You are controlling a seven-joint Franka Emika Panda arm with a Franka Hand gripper.
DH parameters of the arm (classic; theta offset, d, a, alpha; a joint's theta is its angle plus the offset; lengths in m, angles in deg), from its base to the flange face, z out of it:
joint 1: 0 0.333 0 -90
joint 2: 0 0 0 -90
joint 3: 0 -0.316 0.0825 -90
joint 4: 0 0 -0.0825 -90
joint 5: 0 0.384 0 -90
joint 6: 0 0 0.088 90
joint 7: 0 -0.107 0 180
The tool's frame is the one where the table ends.
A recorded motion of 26 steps. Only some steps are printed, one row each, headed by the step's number.
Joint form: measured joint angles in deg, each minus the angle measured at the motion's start. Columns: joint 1, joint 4, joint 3, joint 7, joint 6, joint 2, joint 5.
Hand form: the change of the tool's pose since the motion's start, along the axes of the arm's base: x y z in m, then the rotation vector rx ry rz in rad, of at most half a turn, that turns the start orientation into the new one. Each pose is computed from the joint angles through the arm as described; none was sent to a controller.
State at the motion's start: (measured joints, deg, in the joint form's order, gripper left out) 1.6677 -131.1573 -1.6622 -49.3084 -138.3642 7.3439 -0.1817
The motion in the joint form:
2: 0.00 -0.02 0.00 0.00 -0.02 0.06 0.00
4: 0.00 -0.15 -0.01 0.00 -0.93 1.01 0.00
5: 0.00 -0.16 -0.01 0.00 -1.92 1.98 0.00
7: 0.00 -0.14 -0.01 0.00 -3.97 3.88 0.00
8: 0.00 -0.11 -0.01 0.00 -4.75 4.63 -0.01
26: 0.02 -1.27 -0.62 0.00 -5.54 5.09 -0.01
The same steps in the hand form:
2: -0.0001 0.0000 -0.0007 0.0000 0.0010 0.0000
4: 0.0001 0.0001 -0.0089 0.0003 0.0040 0.0002
5: 0.0011 0.0002 -0.0164 0.0009 0.0039 0.0001
7: 0.0030 0.0004 -0.0306 0.0021 0.0010 0.0000
8: 0.0037 0.0004 -0.0362 0.0025 -0.0001 0.0001
26: -0.0033 0.0059 -0.0468 0.0041 0.0145 0.0109

